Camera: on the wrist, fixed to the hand. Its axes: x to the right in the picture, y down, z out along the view.
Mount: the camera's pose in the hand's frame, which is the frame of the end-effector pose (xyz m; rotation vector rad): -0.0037 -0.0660 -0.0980 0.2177 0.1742 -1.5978
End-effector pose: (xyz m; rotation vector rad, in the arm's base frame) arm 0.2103 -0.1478 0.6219 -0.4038 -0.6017 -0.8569
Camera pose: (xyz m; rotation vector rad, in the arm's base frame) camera 0.1879 -0.2395 0.5508 0.4853 -0.8011 -2.2756
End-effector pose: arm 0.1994 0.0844 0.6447 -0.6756 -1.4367 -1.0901
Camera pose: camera 0.1841 -0.0295 0.6170 0.9570 -1.8177 -1.9988
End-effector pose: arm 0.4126 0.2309 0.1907 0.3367 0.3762 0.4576
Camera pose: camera 0.3921 0.1957 0.0797 0.1215 0.7354 -1.1320
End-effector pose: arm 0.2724 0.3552 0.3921 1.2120 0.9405 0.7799
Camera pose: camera 0.1823 0.3795 0.3195 0.2506 1.7335 -0.5258
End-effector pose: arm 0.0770 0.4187 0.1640 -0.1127 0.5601 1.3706
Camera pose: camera 0.1085 0.3625 0.0649 -0.3969 0.5250 -0.2556
